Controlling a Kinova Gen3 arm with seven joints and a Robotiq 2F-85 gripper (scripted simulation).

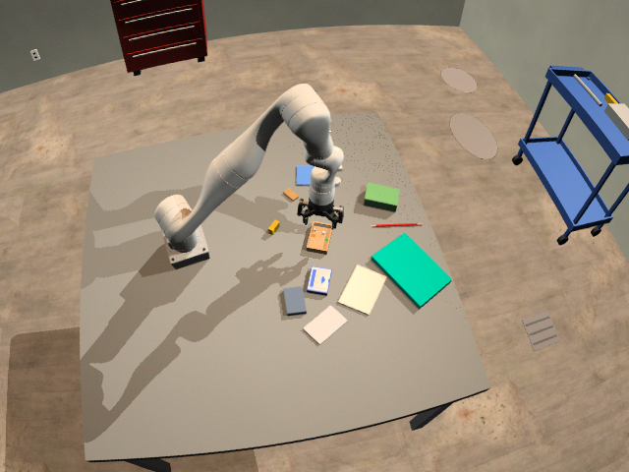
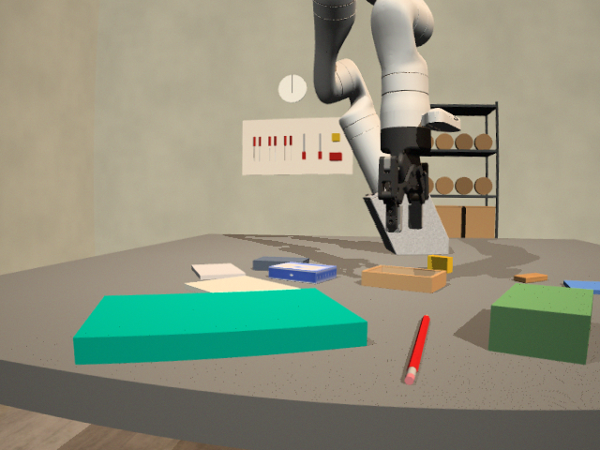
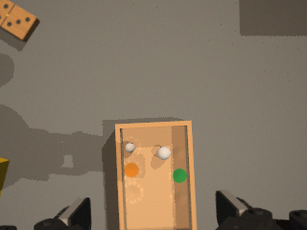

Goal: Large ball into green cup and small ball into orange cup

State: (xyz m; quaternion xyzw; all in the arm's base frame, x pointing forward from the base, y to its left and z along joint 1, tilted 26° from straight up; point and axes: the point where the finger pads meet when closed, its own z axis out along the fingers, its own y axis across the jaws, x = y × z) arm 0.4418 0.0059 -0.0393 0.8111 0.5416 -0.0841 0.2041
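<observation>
Now: hand 8 cm above the covered wooden puzzle. Also, from my hand: yellow block: 14 cm behind, 7 cm to the left, 8 cm below; grey box: 12 cm behind, 22 cm to the right, 8 cm below; cream sheet: 10 cm ahead, 22 cm to the right, 9 cm below.
</observation>
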